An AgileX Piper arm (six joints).
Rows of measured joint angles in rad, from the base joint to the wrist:
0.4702, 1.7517, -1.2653, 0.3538, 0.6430, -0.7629
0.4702, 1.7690, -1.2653, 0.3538, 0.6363, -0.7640
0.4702, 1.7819, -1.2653, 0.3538, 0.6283, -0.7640
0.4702, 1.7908, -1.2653, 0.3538, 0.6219, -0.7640
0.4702, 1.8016, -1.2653, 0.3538, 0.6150, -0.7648
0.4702, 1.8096, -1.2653, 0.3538, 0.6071, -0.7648
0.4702, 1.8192, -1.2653, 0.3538, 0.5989, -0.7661
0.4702, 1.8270, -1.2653, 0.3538, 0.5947, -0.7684
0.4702, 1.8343, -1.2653, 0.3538, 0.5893, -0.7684
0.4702, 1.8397, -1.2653, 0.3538, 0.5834, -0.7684
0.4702, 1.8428, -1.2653, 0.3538, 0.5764, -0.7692
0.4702, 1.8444, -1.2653, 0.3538, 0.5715, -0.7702
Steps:
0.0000, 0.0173, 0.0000, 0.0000, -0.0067, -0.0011
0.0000, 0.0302, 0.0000, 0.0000, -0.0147, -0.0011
0.0000, 0.0391, 0.0000, 0.0000, -0.0211, -0.0011
0.0000, 0.0499, 0.0000, 0.0000, -0.0280, -0.0019
0.0000, 0.0579, 0.0000, 0.0000, -0.0359, -0.0019
0.0000, 0.0675, 0.0000, 0.0000, -0.0441, -0.0032
0.0000, 0.0753, 0.0000, 0.0000, -0.0483, -0.0055
0.0000, 0.0826, 0.0000, 0.0000, -0.0537, -0.0055
0.0000, 0.0880, 0.0000, 0.0000, -0.0596, -0.0055
0.0000, 0.0911, 0.0000, 0.0000, -0.0666, -0.0063
0.0000, 0.0927, 0.0000, 0.0000, -0.0715, -0.0073

